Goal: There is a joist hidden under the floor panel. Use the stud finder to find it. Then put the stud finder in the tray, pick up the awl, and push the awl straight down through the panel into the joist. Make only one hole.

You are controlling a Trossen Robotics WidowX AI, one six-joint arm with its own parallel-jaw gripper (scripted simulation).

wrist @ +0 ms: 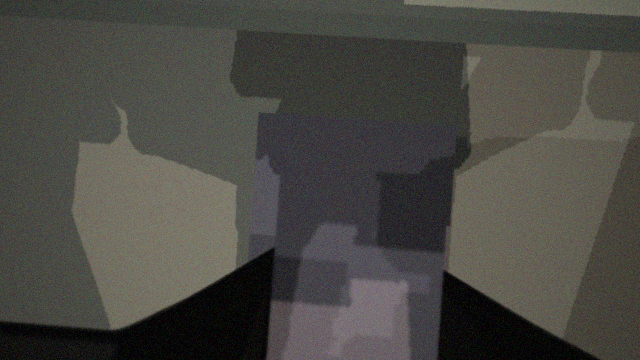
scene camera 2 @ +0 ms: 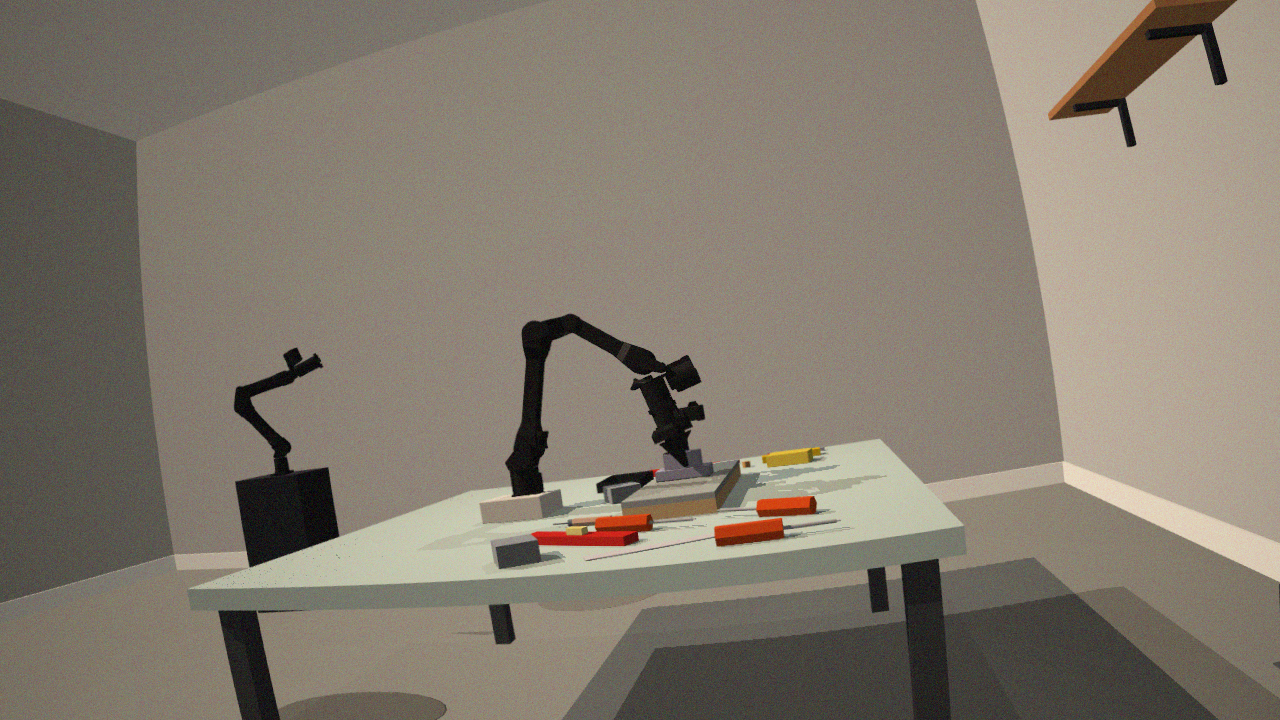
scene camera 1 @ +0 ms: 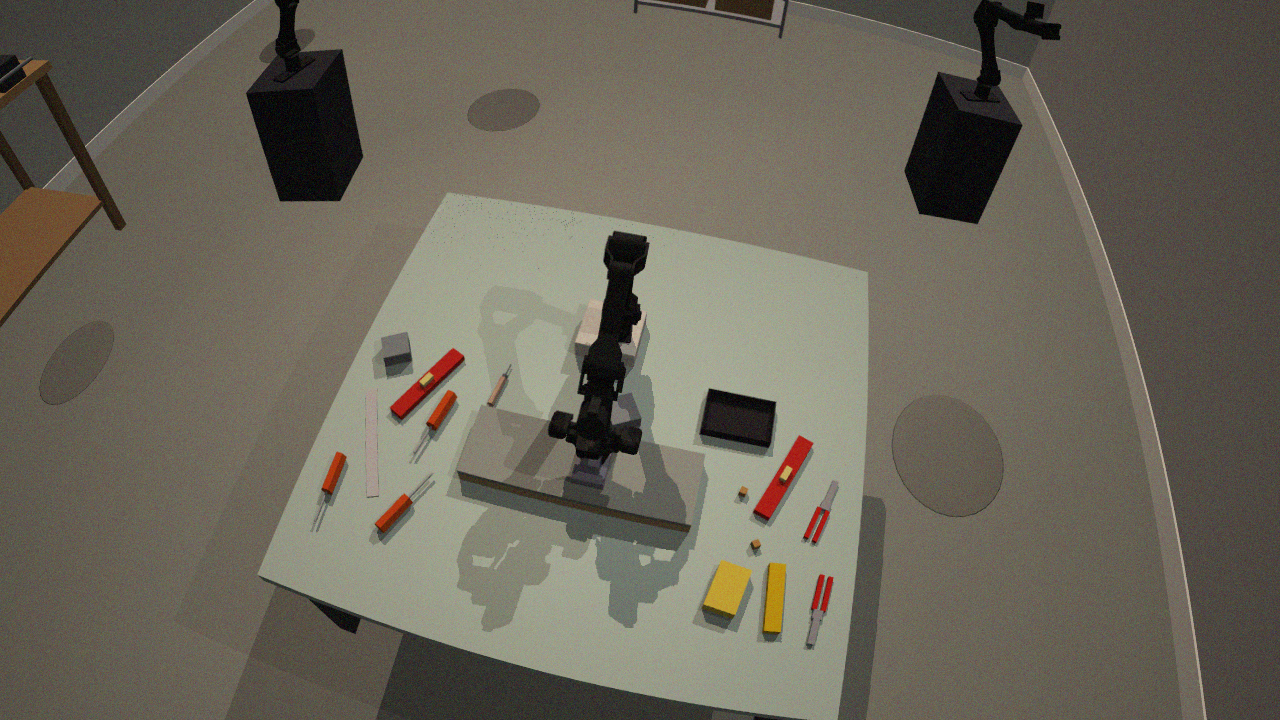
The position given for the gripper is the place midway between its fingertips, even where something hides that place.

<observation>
In view: the gripper (scene camera 1: 592,460), a grey stud finder (scene camera 2: 673,469), a red level (scene camera 1: 777,488), a red level (scene camera 2: 578,535) and a grey block (scene camera 2: 518,550).
The grey stud finder also shows in the wrist view (wrist: 358,210). The gripper also shows in the wrist view (wrist: 347,263) and in scene camera 2 (scene camera 2: 688,465).
</observation>
